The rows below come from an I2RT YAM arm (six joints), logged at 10 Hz.
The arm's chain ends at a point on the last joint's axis. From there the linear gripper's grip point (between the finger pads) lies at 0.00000 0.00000 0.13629 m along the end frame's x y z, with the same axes.
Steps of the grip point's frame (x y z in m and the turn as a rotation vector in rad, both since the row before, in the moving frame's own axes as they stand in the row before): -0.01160 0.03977 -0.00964 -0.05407 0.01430 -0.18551; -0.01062 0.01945 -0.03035 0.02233 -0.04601 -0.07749; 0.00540 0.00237 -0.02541 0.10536 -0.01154 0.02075; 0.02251 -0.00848 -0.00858 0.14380 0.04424 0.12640; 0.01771 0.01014 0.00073 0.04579 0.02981 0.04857; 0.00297 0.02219 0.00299 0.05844 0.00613 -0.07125; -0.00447 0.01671 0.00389 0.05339 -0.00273 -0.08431; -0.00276 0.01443 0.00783 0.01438 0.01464 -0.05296; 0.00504 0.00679 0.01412 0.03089 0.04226 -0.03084
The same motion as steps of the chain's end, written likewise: -0.01422 0.03263 -0.00943 -0.05407 0.01430 -0.18551; -0.00424 0.02225 -0.03017 0.02233 -0.04601 -0.07749; 0.00682 0.01672 -0.02465 0.10536 -0.01154 0.02075; 0.01528 0.01061 -0.00704 0.14380 0.04424 0.12640; 0.01350 0.01628 0.00093 0.04579 0.02981 0.04857; 0.00242 0.03017 0.00323 0.05844 0.00613 -0.07125; -0.00379 0.02396 0.00408 0.05339 -0.00273 -0.08431; -0.00470 0.01644 0.00786 0.01438 0.01464 -0.05296; -0.00065 0.01109 0.01431 0.03089 0.04226 -0.03084
